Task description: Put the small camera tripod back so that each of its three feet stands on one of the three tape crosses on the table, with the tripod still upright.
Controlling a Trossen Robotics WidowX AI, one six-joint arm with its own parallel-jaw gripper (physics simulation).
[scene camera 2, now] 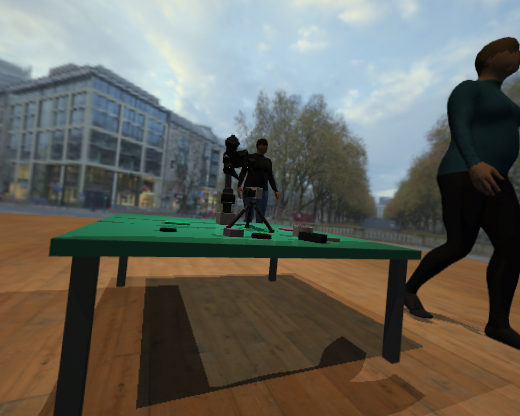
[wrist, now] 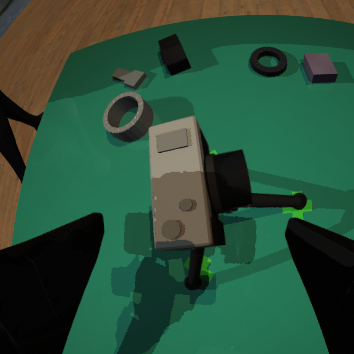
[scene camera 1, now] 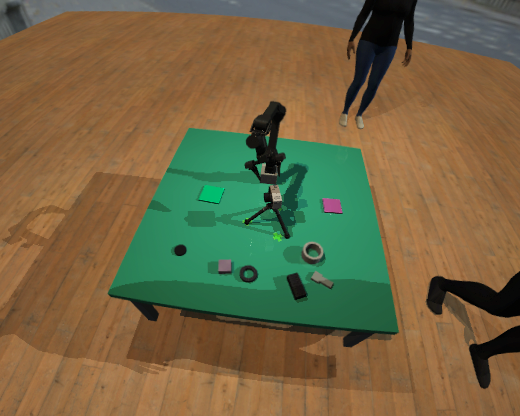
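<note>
The small tripod stands upright, topped by a beige camera with a black lens. Green tape crosses lie at its feet. In the wrist view one foot touches the right cross, and another stands just off the lower cross. A bit of the third cross shows past the camera; the third foot is hidden. In scene camera 1 the front right foot is right of its cross. My gripper is open and empty, behind and above the camera.
On the green table are a grey ring, black block, grey piece, black ring, pinkish block, black disc, green square and magenta square.
</note>
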